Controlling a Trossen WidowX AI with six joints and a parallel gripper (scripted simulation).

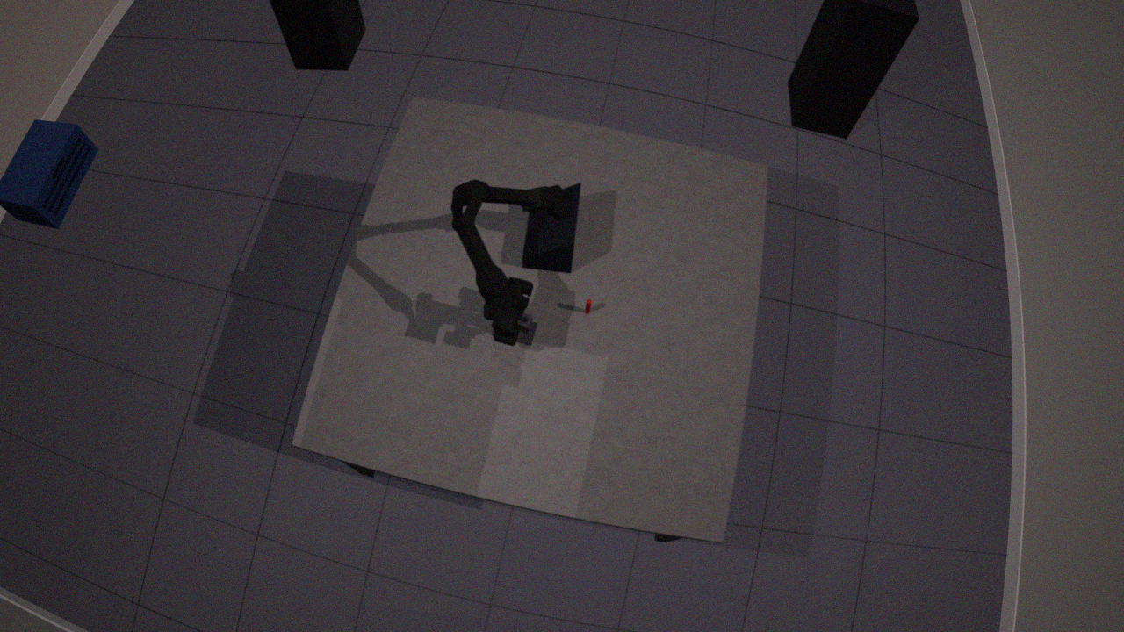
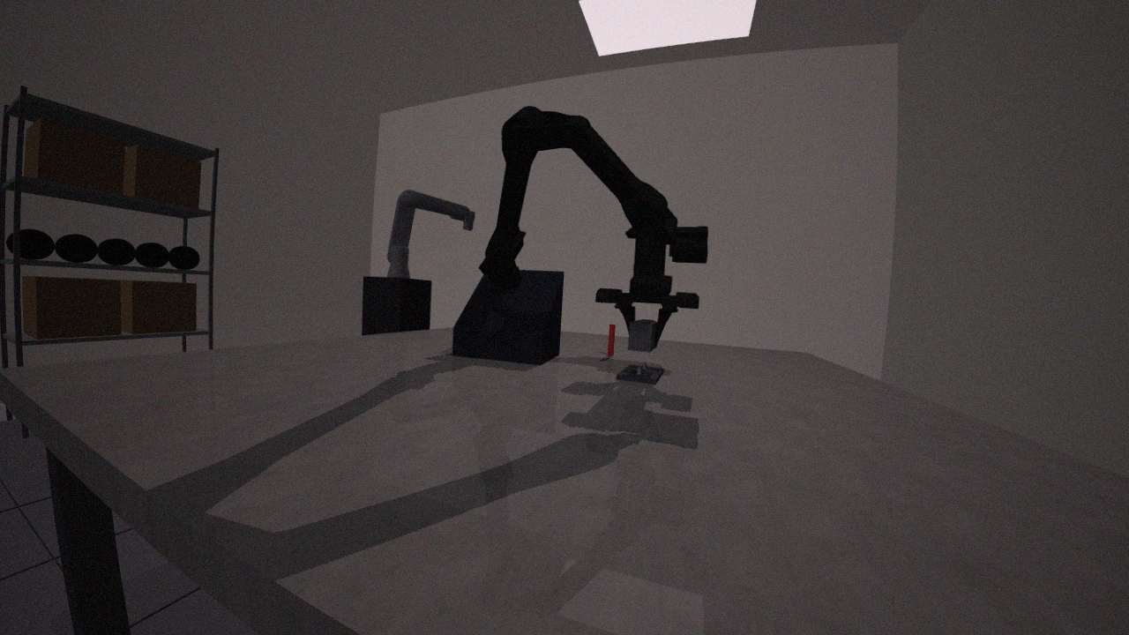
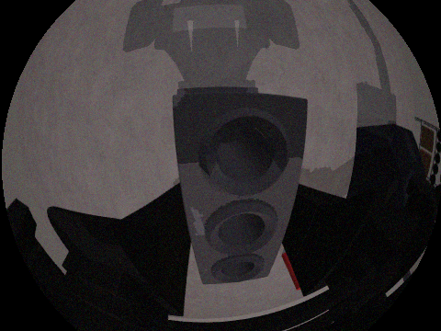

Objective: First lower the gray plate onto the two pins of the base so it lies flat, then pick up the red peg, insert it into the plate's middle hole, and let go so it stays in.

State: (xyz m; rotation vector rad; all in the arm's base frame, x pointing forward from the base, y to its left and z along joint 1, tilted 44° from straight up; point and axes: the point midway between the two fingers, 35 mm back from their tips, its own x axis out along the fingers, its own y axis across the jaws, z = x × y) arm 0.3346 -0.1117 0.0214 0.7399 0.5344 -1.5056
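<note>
My gripper tip is 5 cm above the dark base. The rest, counted from my gripper tip: gray plate 3 cm above; red peg 9 cm behind, 20 cm to the left, 2 cm below.
</note>
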